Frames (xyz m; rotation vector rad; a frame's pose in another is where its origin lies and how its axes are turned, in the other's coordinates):
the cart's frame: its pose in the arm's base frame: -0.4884 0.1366 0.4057 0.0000 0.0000 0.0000
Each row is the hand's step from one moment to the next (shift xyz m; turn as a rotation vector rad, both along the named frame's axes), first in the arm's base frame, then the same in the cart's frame.
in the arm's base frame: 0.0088 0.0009 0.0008 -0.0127 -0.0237 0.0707
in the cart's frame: 0.0088 0.0009 0.0008 -0.0127 -0.0237 0.0707
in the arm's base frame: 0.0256 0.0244 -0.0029 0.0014 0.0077 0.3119
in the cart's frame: 0.0256 0.0244 -0.0029 0.0014 0.0077 0.3119
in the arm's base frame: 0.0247 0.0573 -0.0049 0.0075 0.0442 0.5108
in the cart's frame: 0.0247 0.0573 -0.0049 0.0075 0.0442 0.5108
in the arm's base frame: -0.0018 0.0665 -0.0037 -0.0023 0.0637 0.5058
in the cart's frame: -0.0018 0.0665 -0.0037 -0.0023 0.0637 0.5058
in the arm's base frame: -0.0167 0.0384 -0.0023 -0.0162 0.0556 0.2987
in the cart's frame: -0.0167 0.0384 -0.0023 -0.0162 0.0556 0.2987
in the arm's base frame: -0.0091 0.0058 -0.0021 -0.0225 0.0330 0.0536
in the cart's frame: -0.0091 0.0058 -0.0021 -0.0225 0.0330 0.0536
